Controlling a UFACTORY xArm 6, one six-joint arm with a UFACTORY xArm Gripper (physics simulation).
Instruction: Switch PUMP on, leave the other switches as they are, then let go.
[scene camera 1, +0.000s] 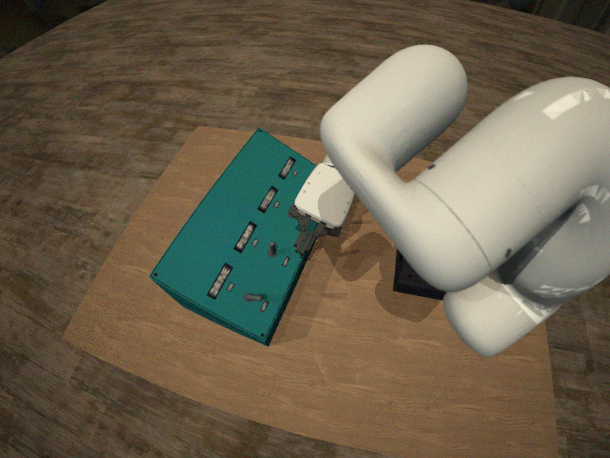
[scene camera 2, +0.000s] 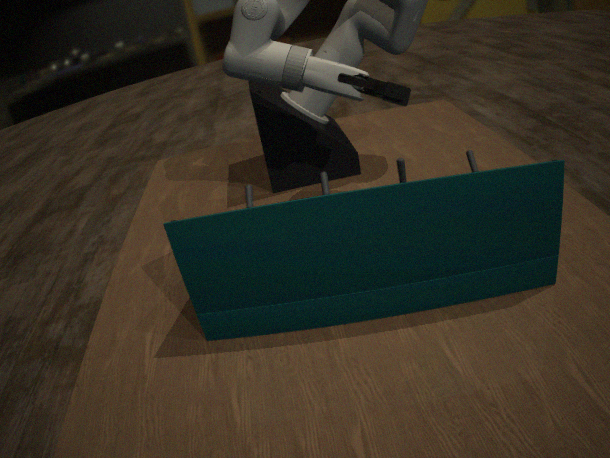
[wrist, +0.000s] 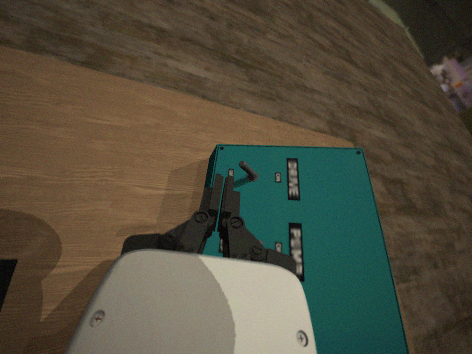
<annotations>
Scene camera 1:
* my gripper: 298, 253
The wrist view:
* my gripper: 222, 186
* teal switch box: 316, 204
</annotations>
